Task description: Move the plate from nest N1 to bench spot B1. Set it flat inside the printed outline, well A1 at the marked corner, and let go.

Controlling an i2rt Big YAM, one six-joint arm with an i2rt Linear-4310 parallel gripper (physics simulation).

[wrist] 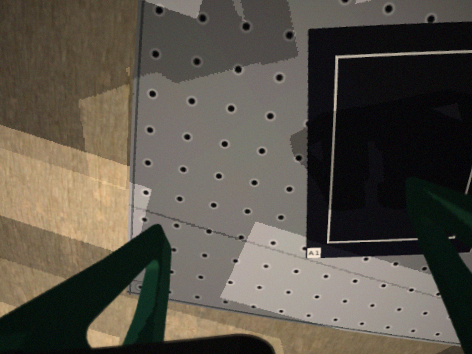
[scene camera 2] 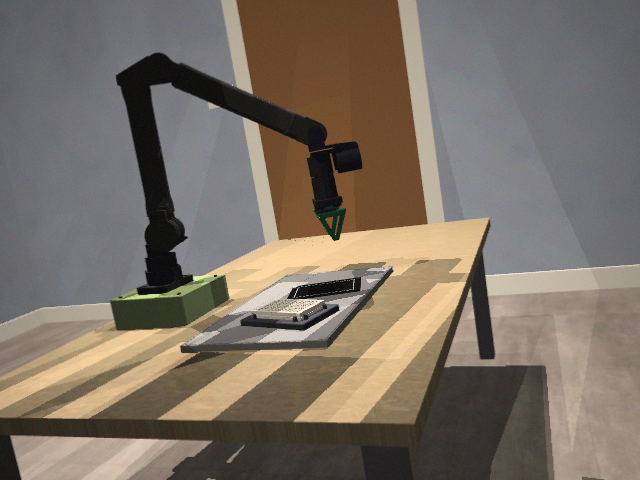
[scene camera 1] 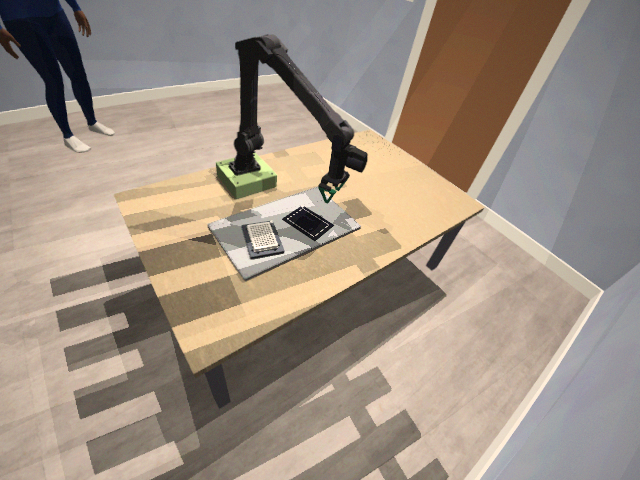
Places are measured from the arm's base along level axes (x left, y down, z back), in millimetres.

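Pixels of known places: gripper, between the fingertips: (wrist: 280, 215) (scene camera 2: 334, 237) (scene camera 1: 331, 196); arm's base, origin of its link: (scene camera 2: 166, 287) (scene camera 1: 244, 167).
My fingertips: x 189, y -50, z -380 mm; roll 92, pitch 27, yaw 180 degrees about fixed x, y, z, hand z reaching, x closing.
Observation:
Ahead of a thing's pixels: the offset from my fingertips to its top centre. "spot": to the spot under its first point. Level surfaces: height alone.
The white multi-well plate {dx -298, dy +79, dz +2 mm} (scene camera 1: 263, 235) (scene camera 2: 290, 308) sits in its dark nest N1 {spot: dx -363, dy +93, dz -35 mm} (scene camera 1: 250, 250) (scene camera 2: 270, 323) on the left part of a grey perforated board {dx -174, dy +104, dz +31 mm} (scene camera 1: 239, 264) (scene camera 2: 223, 341) (wrist: 217, 123). Bench spot B1 {spot: dx -92, dy +103, dz +4 mm} (scene camera 1: 308, 222) (scene camera 2: 325, 288) (wrist: 361, 147) is a black pad with a white printed outline, to the right of the nest and bare. A small A1 label {spot: dx -60, dy +103, dz +100 mm} (wrist: 313, 253) marks one corner of it. My gripper (scene camera 1: 330, 191) (scene camera 2: 333, 228) (wrist: 280, 215) is open and empty. It hangs above the board's far right corner, beside B1 and well away from the plate.
The board lies on a wooden table {dy +118 mm} (scene camera 1: 390, 190) (scene camera 2: 390, 333). The arm's green base (scene camera 1: 247, 178) (scene camera 2: 170, 305) stands behind the board's left end. A brown door (scene camera 1: 475, 86) is behind the table.

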